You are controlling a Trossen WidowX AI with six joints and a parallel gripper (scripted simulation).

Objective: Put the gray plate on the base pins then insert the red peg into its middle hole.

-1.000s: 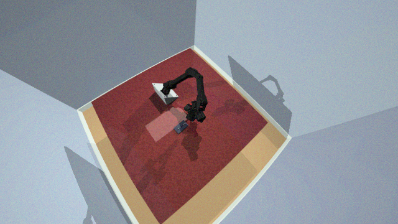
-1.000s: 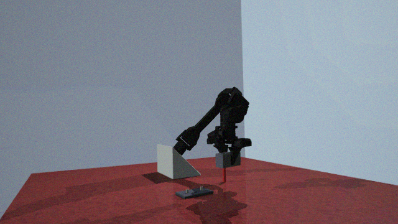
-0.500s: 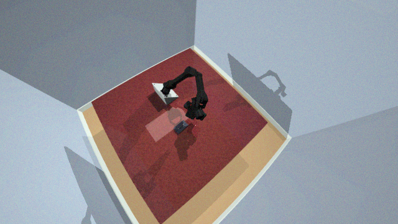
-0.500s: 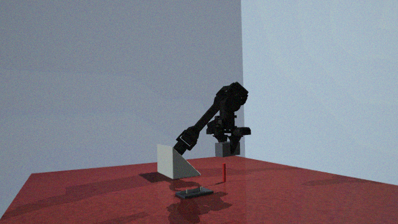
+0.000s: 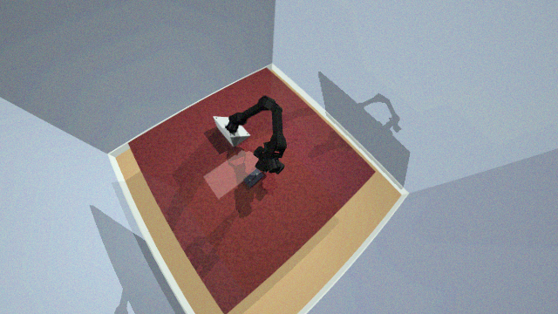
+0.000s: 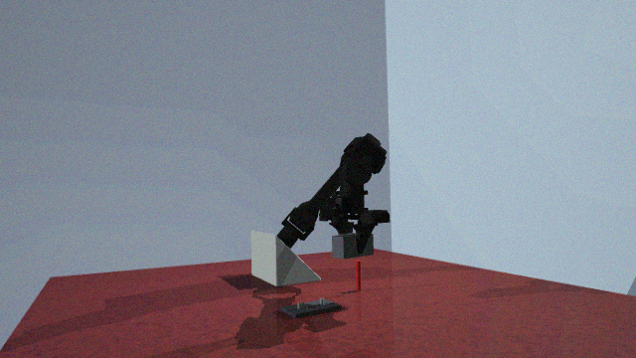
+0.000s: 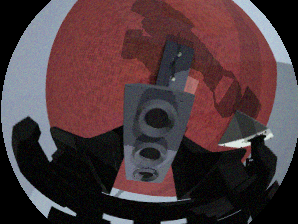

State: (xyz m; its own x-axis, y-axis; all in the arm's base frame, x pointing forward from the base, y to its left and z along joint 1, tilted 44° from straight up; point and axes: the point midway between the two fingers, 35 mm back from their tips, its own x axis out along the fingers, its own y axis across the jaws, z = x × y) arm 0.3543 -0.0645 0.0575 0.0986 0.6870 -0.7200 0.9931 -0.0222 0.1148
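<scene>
My gripper tip is now 11 cm above the dark base, 10 cm to the left of it and 4 cm past it. Round my gripper tip: red peg (11 cm behind, 10 cm to the left, 8 cm below); then gray plate (3 cm above).
</scene>
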